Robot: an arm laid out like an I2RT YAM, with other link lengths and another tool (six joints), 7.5 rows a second.
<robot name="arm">
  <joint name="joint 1" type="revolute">
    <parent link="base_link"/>
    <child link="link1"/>
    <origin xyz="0 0 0.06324" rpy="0 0 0"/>
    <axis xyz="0 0 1"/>
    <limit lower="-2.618" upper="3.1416"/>
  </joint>
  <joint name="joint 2" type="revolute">
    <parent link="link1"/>
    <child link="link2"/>
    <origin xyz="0.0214 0.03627 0.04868" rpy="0 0 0"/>
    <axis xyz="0 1 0"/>
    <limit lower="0" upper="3.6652"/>
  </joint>
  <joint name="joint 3" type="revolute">
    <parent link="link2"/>
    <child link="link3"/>
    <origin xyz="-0.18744 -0.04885 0" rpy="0 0 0"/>
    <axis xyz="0 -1 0"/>
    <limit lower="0" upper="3.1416"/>
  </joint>
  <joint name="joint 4" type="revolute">
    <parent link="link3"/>
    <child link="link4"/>
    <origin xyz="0.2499 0.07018 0.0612" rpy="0 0 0"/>
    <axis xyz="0 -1 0"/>
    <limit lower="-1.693" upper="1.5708"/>
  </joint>
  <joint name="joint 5" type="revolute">
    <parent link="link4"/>
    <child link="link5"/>
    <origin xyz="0.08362 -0.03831 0.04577" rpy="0 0 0"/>
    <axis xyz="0 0 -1"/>
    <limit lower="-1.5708" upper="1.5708"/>
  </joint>
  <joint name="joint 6" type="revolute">
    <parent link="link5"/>
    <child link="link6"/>
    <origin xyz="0.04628 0 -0.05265" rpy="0 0 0"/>
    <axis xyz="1 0 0"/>
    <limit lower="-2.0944" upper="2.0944"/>
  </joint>
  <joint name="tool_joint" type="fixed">
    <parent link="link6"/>
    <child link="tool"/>
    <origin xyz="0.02 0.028 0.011" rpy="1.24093 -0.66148 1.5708"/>
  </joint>
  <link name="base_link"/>
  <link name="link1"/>
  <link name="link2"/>
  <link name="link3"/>
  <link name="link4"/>
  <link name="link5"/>
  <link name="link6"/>
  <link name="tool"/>
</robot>
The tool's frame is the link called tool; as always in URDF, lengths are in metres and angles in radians.
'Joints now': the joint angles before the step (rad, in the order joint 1, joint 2, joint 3, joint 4, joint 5, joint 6). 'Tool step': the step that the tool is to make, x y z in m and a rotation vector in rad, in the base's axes. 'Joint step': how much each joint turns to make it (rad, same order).
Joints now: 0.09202 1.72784 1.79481 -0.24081 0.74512 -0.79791
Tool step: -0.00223 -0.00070 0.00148 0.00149 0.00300 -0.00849
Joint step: 0.00002 -0.00668 0.00144 -0.01398 0.00807 0.00441
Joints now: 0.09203 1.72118 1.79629 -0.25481 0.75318 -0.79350
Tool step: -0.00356 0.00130 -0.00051 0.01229 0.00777 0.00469
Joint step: 0.00271 -0.01336 -0.00787 -0.02362 -0.00438 0.01691
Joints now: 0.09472 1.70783 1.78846 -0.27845 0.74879 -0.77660
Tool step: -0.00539 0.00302 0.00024 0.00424 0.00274 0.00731
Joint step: 0.00801 -0.02548 -0.02371 -0.00830 -0.00021 0.00620
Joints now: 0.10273 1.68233 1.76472 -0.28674 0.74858 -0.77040
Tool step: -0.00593 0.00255 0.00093 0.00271 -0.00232 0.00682
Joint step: 0.00734 -0.03022 -0.02916 -0.00079 0.00001 0.00342
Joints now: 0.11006 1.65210 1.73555 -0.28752 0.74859 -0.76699
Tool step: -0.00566 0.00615 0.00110 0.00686 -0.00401 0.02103
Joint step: 0.01470 -0.02705 -0.02465 -0.00217 -0.00748 0.00671
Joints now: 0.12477 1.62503 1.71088 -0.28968 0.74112 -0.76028
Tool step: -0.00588 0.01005 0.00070 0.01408 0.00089 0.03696
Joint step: 0.02273 -0.02245 -0.01635 -0.01481 -0.01683 0.01456
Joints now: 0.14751 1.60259 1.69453 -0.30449 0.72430 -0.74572
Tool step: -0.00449 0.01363 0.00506 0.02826 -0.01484 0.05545
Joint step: 0.02848 -0.01056 0.00635 -0.01423 -0.03172 0.02539
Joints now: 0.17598 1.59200 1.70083 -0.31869 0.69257 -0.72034
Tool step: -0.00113 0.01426 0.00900 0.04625 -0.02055 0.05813
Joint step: 0.02700 0.01743 0.05008 -0.03101 -0.03909 0.04371
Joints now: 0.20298 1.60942 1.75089 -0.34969 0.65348 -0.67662
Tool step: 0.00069 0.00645 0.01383 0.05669 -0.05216 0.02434
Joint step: 0.01024 0.01628 0.04956 -0.00133 -0.02239 0.05141
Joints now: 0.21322 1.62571 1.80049 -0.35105 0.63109 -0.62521
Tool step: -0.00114 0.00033 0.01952 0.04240 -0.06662 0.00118
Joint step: 0.00002 0.00796 0.05285 0.00968 -0.00521 0.03321
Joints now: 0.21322 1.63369 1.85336 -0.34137 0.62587 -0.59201
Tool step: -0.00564 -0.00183 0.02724 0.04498 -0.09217 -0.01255
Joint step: -0.00001 -0.00305 0.05813 0.01987 0.01052 0.03144
